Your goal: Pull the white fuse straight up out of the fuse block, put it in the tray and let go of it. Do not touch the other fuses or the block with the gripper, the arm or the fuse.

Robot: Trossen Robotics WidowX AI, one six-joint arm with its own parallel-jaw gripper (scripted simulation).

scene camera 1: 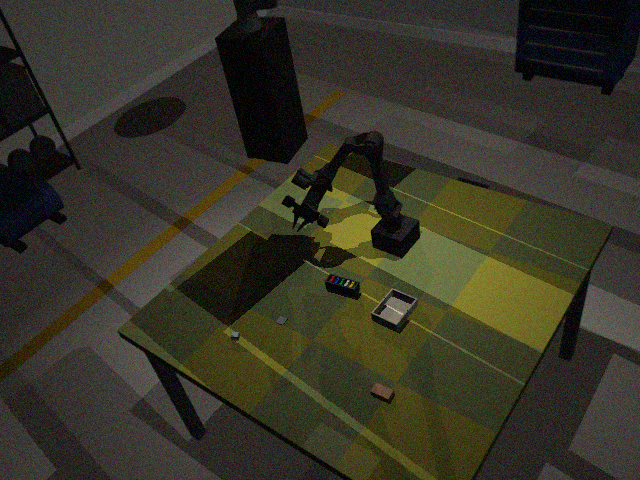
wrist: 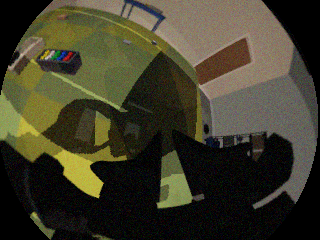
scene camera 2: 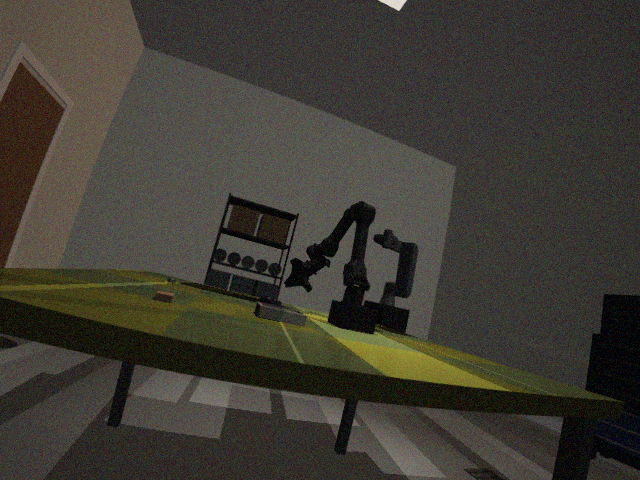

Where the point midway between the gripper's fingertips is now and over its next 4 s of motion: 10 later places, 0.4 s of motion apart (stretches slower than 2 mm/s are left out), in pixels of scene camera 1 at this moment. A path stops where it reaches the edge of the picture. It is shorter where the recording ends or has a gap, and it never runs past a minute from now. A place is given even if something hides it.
My gripper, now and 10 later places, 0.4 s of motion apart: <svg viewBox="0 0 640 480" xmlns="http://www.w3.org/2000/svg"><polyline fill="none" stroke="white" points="294,230 309,261 337,275 345,276 345,278 346,281 346,282 346,283 346,283 346,282 346,281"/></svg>
